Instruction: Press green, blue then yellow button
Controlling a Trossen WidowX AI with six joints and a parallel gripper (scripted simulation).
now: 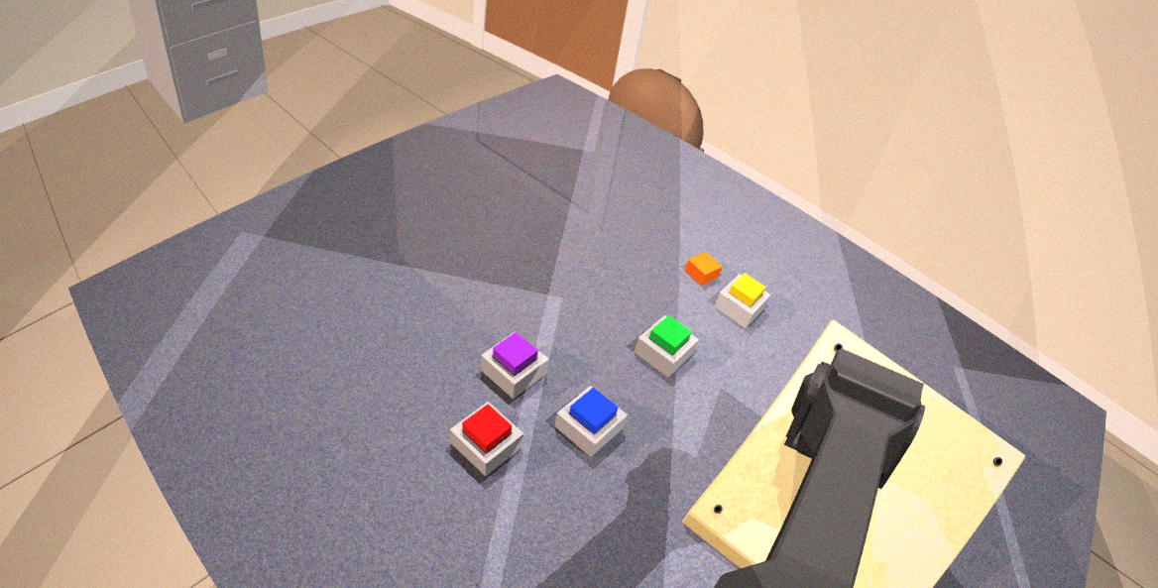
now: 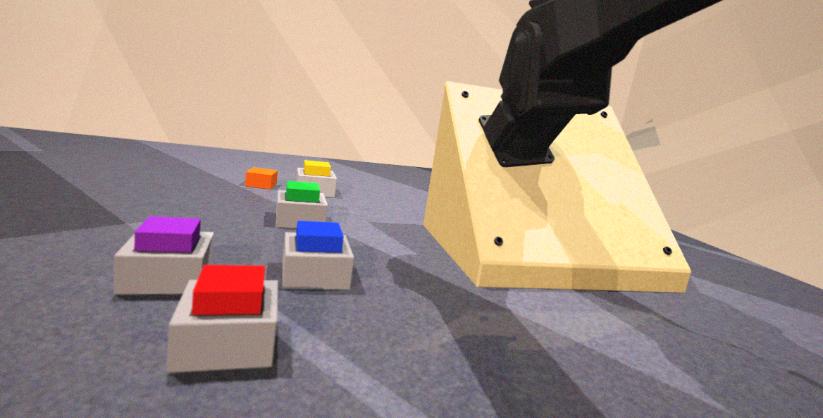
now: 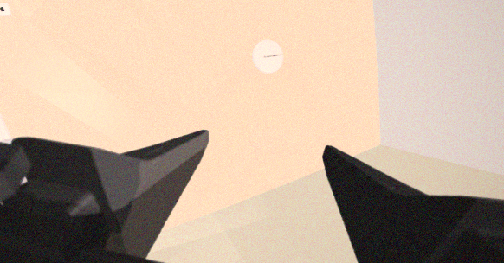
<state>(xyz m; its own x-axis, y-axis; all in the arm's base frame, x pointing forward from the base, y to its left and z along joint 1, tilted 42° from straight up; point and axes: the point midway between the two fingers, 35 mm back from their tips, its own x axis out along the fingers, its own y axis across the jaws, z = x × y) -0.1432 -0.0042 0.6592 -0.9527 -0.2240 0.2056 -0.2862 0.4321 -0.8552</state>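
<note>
Right now the green button is 300 mm ahead of my gripper tip, 510 mm to the right of it and 610 mm below it. From my gripper tip the other things lie so: purple button (410 mm ahead, 380 mm to the right, 610 mm below); blue button (310 mm ahead, 370 mm to the right, 610 mm below); red button (380 mm ahead, 290 mm to the right, 610 mm below).
</note>
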